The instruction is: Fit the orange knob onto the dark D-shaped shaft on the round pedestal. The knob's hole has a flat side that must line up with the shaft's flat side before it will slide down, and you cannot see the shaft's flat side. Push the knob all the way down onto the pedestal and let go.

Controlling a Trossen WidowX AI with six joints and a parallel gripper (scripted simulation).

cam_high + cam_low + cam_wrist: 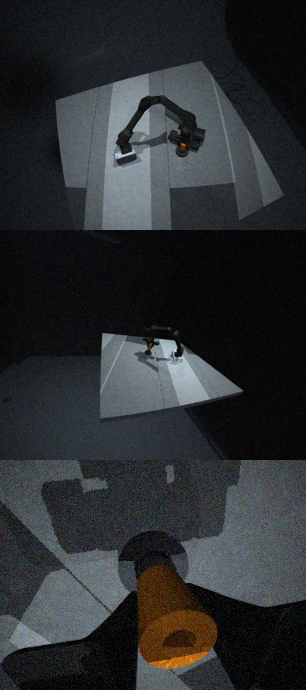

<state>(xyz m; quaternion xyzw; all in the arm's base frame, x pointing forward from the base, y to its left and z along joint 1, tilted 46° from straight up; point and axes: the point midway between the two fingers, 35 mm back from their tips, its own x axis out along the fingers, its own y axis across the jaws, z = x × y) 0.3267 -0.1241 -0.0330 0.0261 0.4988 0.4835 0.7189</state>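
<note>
The orange knob lies 2 cm above my gripper tip. Also, from my gripper tip: dark round pedestal 4 cm below.
</note>
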